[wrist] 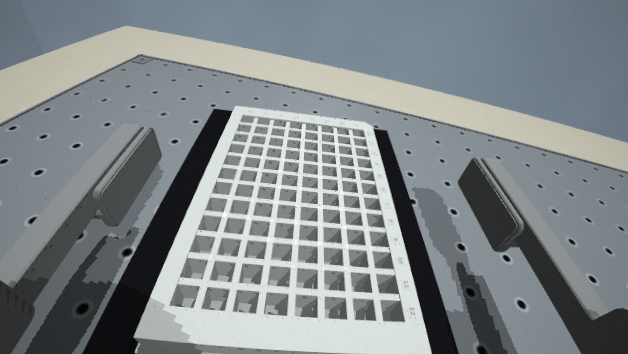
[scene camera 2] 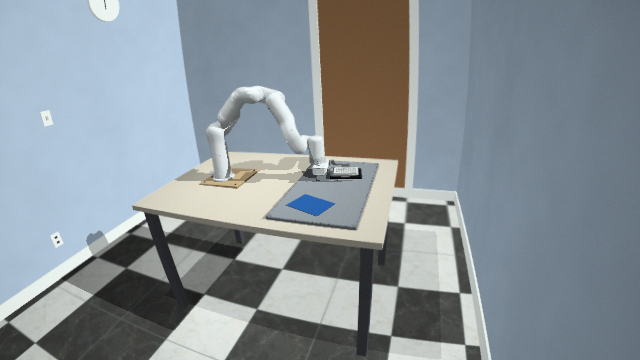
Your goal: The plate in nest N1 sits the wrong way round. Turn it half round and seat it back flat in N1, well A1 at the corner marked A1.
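Note:
The white well plate (scene camera 2: 345, 171) (wrist: 300, 201) sits in the black nest (scene camera 2: 354, 177) (wrist: 142, 250). In the wrist view its wells face up, and small numbers run down its right edge, with 12 at the near end. Its chamfered corner shows at the far right. The near end of the nest and its A1 mark are out of the wrist view. My gripper (wrist: 312, 192) is open and empty, with one finger out to the left of the plate and the other to the right, both apart from it. In the scene view the plate's lettering is too small to read.
A grey perforated board (scene camera 2: 340, 195) (wrist: 565, 200) lies on the beige table (scene camera 2: 215, 205) (wrist: 350, 75) under the nest. A blue square (scene camera 2: 310, 205) lies on the board's near part. The arm's base stands on a wooden plate (scene camera 2: 244, 178) at the left.

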